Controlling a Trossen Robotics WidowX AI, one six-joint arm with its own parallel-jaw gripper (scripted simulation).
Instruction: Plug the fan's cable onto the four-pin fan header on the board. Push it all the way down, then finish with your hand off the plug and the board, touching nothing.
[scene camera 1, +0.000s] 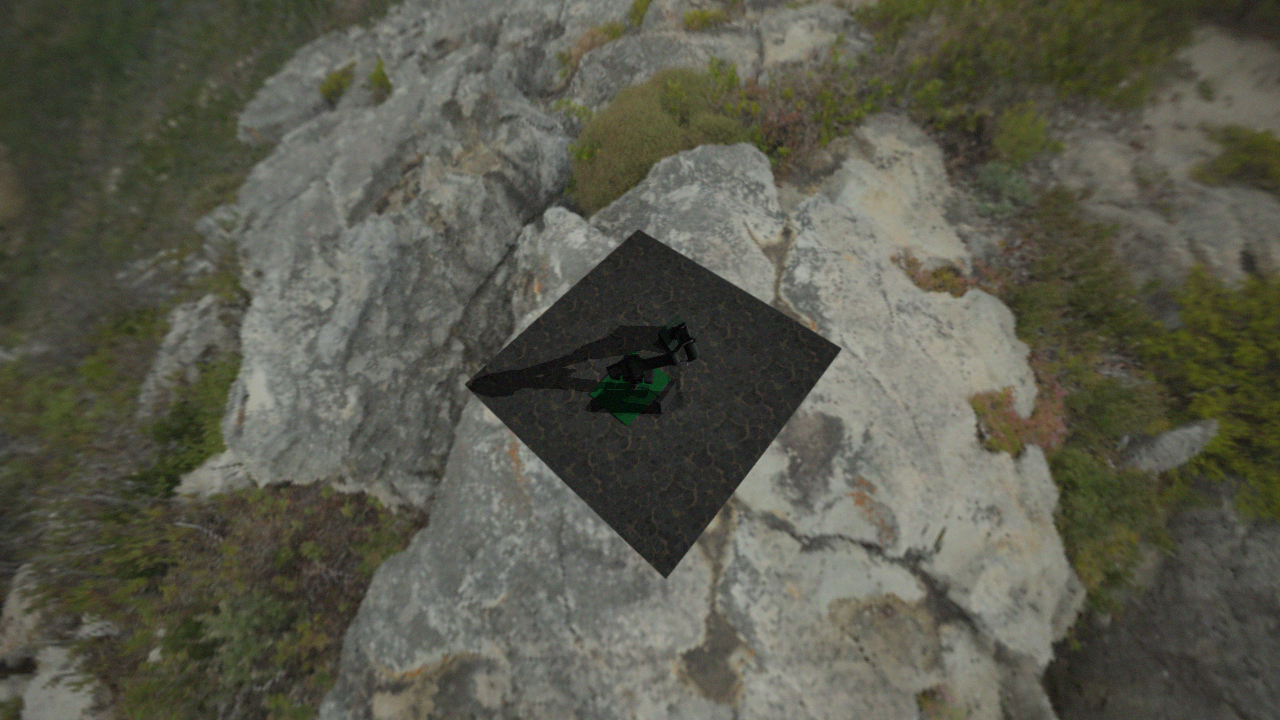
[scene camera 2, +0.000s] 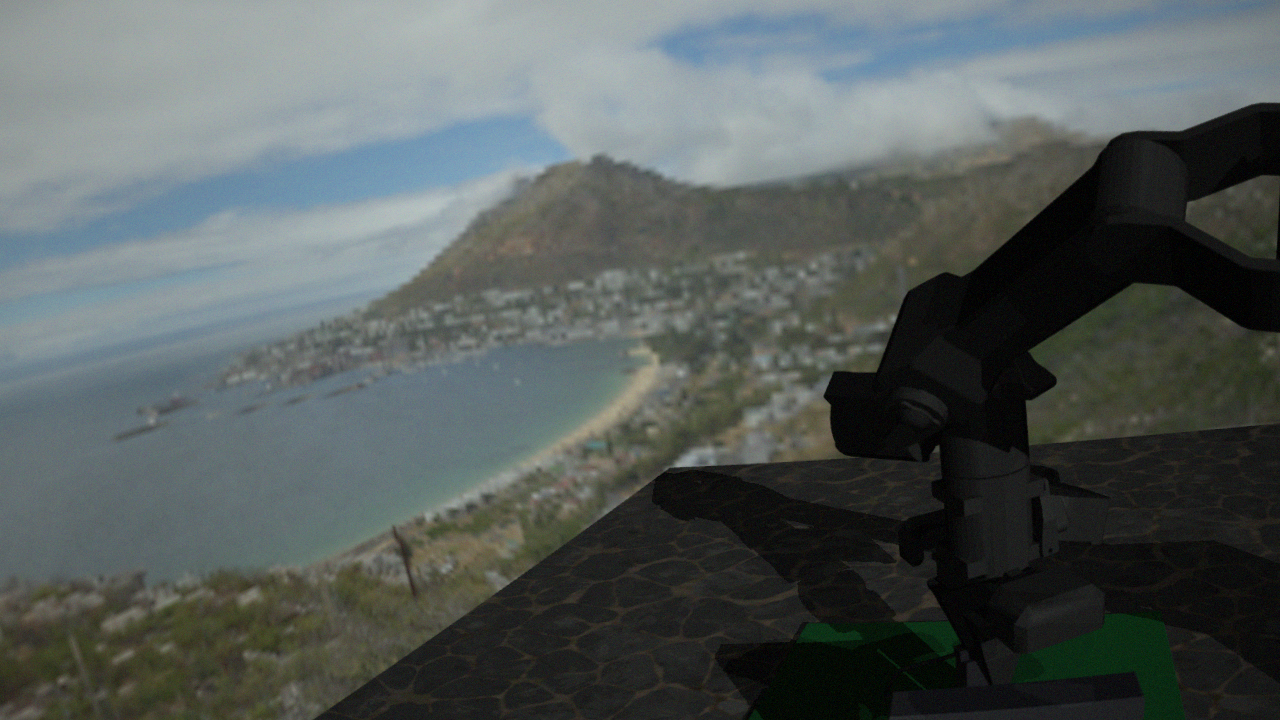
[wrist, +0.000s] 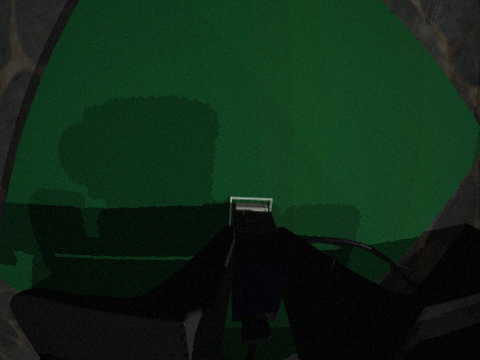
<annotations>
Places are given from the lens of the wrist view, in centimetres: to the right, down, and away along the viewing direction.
gripper (wrist: 254, 235): 1, 3, 10
dark fan plug (wrist: 260, 268): 1, 3, 7
green board (wrist: 143, 126): -5, -2, 10
The marked spots on the dark fan plug and the green board are 8 cm apart.
</annotations>
